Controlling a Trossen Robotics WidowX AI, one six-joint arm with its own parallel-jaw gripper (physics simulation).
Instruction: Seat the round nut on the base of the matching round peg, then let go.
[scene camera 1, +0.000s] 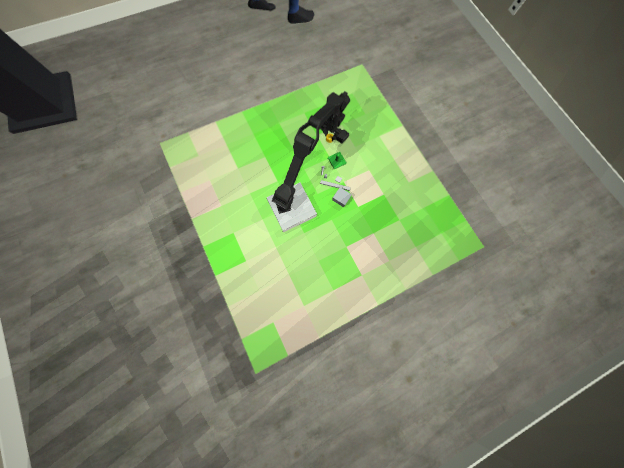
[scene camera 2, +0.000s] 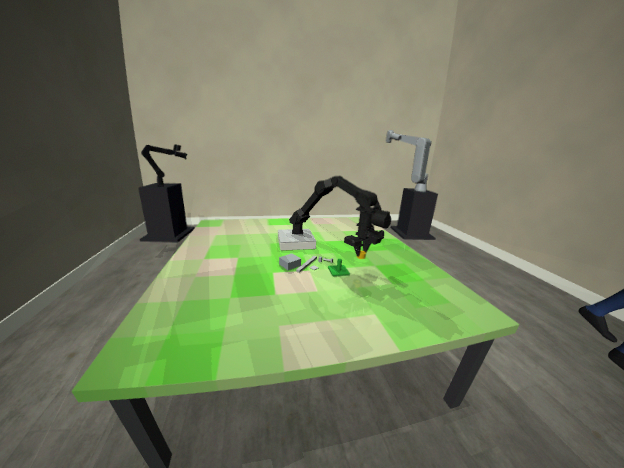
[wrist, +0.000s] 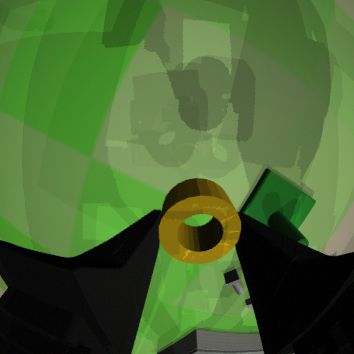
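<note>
The round nut, a thick orange-yellow ring (scene camera 1: 329, 137) (scene camera 2: 361, 255) (wrist: 169, 232), is held above the table with its hole facing the wrist camera. My gripper (scene camera 2: 361, 252) (wrist: 197, 218) is shut on it, one black finger on each side. The matching peg (scene camera 2: 339, 262) (wrist: 286, 226) is a short dark green cylinder standing on a square green base (scene camera 1: 343, 162) (scene camera 2: 338, 272) (wrist: 296, 199). The nut is apart from the peg and higher than it. In the wrist view the base is right of the nut, and the right finger partly covers its lower side.
A grey block (scene camera 1: 342, 196) (scene camera 2: 289, 261), a thin grey bar (scene camera 1: 334, 185) (scene camera 2: 307, 263), a small pale piece (scene camera 1: 338, 179) (scene camera 2: 314, 268) and a small bolt-like part (scene camera 1: 323, 170) (scene camera 2: 326, 259) (wrist: 232, 278) lie between the peg's base and the arm's white mounting plate (scene camera 1: 300, 217) (scene camera 2: 296, 245).
</note>
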